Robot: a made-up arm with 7 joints.
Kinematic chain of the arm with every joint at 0, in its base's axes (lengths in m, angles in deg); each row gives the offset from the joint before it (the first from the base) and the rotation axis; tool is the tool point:
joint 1: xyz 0 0 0.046 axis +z
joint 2: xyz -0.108 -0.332 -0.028 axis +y
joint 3: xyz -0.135 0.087 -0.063 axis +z
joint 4: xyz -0.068 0 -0.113 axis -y
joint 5: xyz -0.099 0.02 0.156 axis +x
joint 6: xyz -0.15 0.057 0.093 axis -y
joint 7: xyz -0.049 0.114 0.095 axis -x
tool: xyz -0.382 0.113 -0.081
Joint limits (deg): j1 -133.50..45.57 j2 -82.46..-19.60 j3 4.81..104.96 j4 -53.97..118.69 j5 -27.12..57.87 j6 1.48..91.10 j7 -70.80..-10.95
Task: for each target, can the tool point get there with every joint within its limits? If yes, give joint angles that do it. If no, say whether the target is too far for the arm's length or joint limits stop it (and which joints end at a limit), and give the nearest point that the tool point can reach.
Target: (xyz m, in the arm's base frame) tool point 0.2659 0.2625 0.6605
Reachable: no: joint limits stop it (at a limit: joint 1, joint 2, joint 3, joint 4, joint 6, joint 7) | nearest point 0.3132 0.4378 0.5832 | short by 0.197 m
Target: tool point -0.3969 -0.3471 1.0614
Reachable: no: joint limits stop it (at a limit: joint 2, joint 3, joint 5, joint 6, joint 7) | nearest point -0.4034 -0.3528 0.6487 | short by 0.413 m
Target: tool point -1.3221 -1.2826 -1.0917
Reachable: no: too far | nearest point -0.8008 -0.7769 -0.6568 | short by 0.847 m
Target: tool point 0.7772 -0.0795 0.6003
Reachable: no: joint limits stop it (at a limit: joint 2, joint 3, joint 4, joint 5, joint 7) | nearest point 0.5414 -0.0554 0.1438 | short by 0.514 m
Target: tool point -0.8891 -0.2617 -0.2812
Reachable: yes | joints -17.56 -35.58 65.83 -30.47 29.31 73.08 -59.96
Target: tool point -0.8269 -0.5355 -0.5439
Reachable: yes | joints -28.82 -76.56 68.76 -2.42 32.44 24.50 -63.68
